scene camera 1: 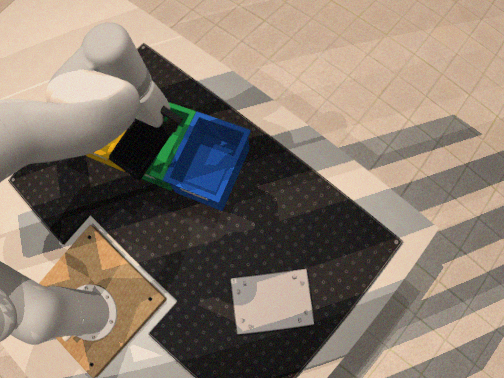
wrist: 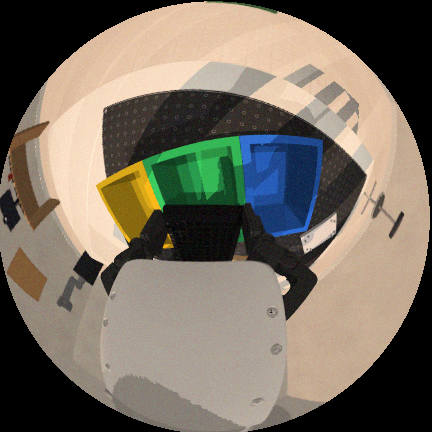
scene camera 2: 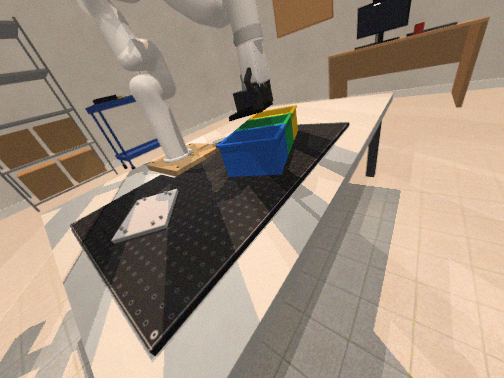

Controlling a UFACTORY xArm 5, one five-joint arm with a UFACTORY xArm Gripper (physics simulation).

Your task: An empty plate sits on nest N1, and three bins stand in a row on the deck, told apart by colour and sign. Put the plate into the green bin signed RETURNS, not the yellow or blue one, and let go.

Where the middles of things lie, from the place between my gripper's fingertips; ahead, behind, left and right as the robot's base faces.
Scene:
My hand is 5 cm past the black plate (scene camera 1: 136, 150), 1 cm to the left of it and 1 cm above it. The rest, counted from my hand: grey nest (scene camera 1: 268, 302) (42 cm to the right, 14 cm below, 6 cm behind).

